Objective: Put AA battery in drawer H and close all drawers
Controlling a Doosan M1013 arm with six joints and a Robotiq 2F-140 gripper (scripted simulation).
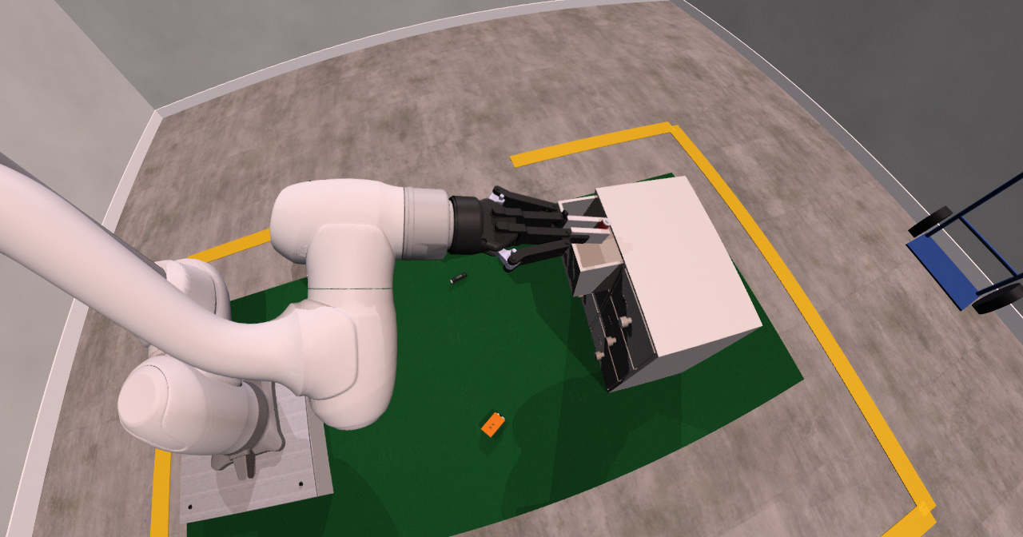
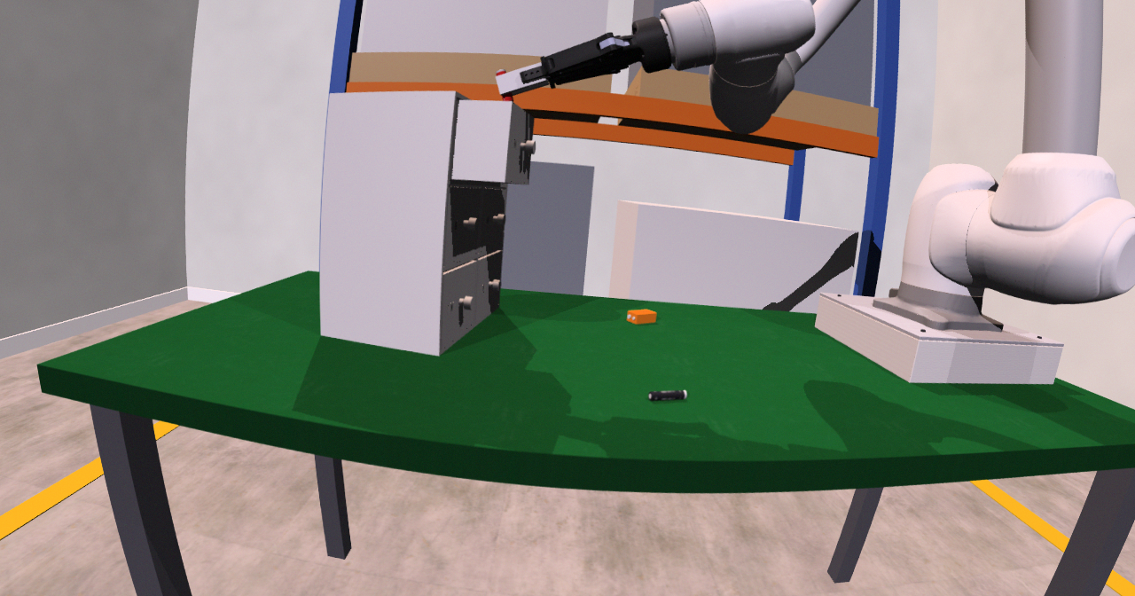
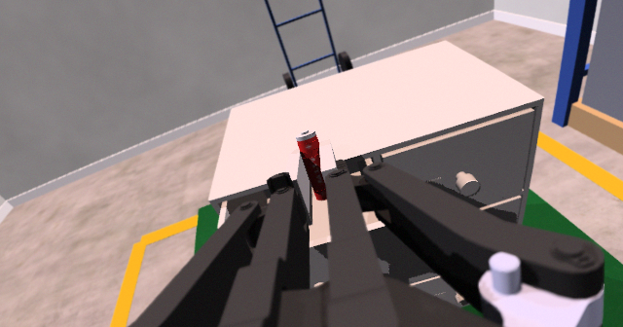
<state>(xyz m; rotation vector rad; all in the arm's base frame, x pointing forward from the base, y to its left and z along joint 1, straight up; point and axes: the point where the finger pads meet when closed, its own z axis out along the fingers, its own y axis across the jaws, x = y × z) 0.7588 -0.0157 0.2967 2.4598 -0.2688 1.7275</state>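
Now: the red cylinder 20 mm ahead of my hand, 10 mm to the right of it and 10 mm below it. Also, from my hand: black AA battery: 190 mm behind, 190 mm to the left, 360 mm below; drawer marked H: 70 mm ahead, 10 mm to the left, 120 mm below; orange block: 230 mm behind, 160 mm to the right, 360 mm below.
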